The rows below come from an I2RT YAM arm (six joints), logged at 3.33 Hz.
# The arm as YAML. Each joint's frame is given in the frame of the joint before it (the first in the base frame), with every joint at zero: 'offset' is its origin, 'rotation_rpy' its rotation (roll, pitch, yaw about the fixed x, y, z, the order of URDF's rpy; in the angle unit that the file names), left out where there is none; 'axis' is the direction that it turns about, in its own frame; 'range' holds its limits. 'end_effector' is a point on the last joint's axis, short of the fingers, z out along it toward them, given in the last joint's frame.
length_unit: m
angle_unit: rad
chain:
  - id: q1
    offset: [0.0, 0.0, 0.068]
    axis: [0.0, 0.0, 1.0]
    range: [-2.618, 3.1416]
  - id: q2
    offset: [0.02, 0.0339, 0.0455]
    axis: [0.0, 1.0, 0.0]
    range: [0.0, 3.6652]
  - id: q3
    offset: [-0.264, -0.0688, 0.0]
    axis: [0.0, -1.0, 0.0]
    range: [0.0, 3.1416]
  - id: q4
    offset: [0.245, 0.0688, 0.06]
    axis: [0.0, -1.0, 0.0]
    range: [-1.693, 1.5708]
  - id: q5
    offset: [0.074, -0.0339, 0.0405]
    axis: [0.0, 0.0, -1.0]
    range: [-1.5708, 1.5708]
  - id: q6
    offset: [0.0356, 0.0, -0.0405]
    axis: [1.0, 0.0, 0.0]
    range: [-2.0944, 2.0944]
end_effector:
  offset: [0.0, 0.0, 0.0]
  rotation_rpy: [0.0, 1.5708, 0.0]
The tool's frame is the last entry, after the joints.
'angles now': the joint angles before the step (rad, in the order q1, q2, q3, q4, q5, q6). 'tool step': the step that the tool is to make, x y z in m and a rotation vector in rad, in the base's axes. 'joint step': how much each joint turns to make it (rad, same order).
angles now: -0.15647 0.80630 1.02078 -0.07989 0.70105 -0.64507
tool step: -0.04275 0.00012 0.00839 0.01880 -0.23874 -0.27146
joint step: 0.00002 -0.12857 -0.07703 0.20088 0.27607 -0.02399
